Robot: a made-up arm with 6 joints. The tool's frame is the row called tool. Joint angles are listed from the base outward.
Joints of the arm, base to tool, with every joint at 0 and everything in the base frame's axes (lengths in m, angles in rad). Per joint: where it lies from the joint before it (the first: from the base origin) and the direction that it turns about. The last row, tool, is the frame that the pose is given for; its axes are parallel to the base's.
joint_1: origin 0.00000 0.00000 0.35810 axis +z
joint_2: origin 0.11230 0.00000 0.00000 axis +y
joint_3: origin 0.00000 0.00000 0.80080 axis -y
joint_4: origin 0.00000 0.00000 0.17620 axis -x
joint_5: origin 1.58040 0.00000 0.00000 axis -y
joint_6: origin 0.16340 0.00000 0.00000 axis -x
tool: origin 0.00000 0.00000 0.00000
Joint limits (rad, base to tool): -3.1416..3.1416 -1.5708..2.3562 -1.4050..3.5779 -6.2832..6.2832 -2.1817..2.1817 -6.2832..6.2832
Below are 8 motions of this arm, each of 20 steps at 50 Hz.
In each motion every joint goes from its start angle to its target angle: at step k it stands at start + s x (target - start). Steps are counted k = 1, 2, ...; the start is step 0. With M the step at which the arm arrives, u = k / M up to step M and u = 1 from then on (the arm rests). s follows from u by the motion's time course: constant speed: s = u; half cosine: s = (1 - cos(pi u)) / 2; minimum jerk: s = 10 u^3 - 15 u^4 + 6 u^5.
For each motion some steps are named. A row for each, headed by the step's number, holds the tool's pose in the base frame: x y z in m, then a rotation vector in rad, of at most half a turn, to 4 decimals.
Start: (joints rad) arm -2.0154 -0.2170 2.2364 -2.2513 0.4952 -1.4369
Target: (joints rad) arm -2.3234 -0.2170 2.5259 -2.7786 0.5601 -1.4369
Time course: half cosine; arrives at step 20
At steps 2, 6, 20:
2: 0.5923 1.3566 2.1275 0.8608 -0.5872 1.6621
6: 0.6926 1.3590 2.0564 0.9244 -0.5206 1.6276
20: 1.1266 1.2481 1.7198 1.2458 -0.3027 1.3801

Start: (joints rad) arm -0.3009 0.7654 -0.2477 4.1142 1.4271 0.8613
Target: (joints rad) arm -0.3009 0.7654 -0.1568 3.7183 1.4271 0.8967
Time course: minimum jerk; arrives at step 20
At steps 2, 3, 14, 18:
2: 1.4779 -0.5982 -0.3797 0.3116 0.6126 -2.1775
3: 1.4794 -0.5980 -0.3787 0.3181 0.6151 -2.1816
14: 1.5514 -0.5827 -0.3292 0.6285 0.7345 -2.3352
18: 1.5664 -0.5789 -0.3186 0.6922 0.7594 -2.3578

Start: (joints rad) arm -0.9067 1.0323 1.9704 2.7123 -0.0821 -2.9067
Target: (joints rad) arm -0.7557 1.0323 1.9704 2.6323 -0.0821 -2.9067
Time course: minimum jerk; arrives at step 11
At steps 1, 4, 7, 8, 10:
1: 1.0316 -1.3243 2.2860 -0.2758 -1.0224 -0.7554
4: 1.0807 -1.2847 2.2859 -0.2377 -1.0316 -0.7122
7: 1.1719 -1.2023 2.2858 -0.1631 -1.0467 -0.6280
8: 1.1948 -1.1796 2.2858 -0.1434 -1.0500 -0.6059
10: 1.2164 -1.1574 2.2857 -0.1246 -1.0530 -0.5847

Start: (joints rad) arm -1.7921 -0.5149 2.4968 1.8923 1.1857 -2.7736
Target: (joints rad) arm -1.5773 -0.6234 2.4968 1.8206 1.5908 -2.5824
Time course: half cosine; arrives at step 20
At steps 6, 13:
6: 0.4865 1.8745 1.0926 -1.9253 -0.3138 -0.2483
13: 0.2825 1.9213 0.9705 -2.0332 -0.1845 -0.2700

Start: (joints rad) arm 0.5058 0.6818 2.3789 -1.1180 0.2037 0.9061
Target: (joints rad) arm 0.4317 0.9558 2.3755 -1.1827 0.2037 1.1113
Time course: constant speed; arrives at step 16
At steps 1, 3, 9, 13, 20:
1: 0.2326 0.0934 2.6805 0.7409 -1.6606 0.3962
3: 0.3043 0.1292 2.6746 0.7105 -1.6298 0.3747
9: 0.5221 0.2275 2.6403 0.6186 -1.5365 0.3119
13: 0.6680 0.2853 2.6037 0.5568 -1.4736 0.2716
20: 0.7774 0.3244 2.5691 0.5103 -1.4261 0.2423

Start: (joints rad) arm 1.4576 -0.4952 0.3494 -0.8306 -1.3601 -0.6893
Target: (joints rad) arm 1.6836 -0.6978 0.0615 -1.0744 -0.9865 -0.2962
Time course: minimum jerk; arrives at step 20
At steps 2, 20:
2: -0.0338 0.7610 2.3146 0.3133 1.4330 1.7936
20: -0.2016 0.7147 2.2025 0.5048 1.1949 2.2913

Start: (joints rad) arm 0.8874 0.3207 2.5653 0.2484 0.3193 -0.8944
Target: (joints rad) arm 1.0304 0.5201 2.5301 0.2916 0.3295 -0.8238
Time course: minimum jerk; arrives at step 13
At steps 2, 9, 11, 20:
2: -0.5642 -0.6784 2.3403 1.2879 -2.2977 1.2000
9: -0.2889 -0.4280 2.5008 1.3531 -2.0802 1.1801
11: -0.2443 -0.3742 2.5228 1.3601 -2.0410 1.1798
20: -0.2357 -0.3633 2.5269 1.3614 -2.0332 1.1799

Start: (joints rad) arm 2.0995 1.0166 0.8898 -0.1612 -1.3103 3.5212
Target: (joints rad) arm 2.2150 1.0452 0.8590 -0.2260 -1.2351 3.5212
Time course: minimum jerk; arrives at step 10
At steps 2, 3, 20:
2: -1.2498 2.0561 0.5881 0.5232 1.7120 -0.5819
3: -1.2762 2.0414 0.5763 0.5116 1.7190 -0.5788
20: -1.4785 1.9108 0.4827 0.4201 1.7703 -0.5570

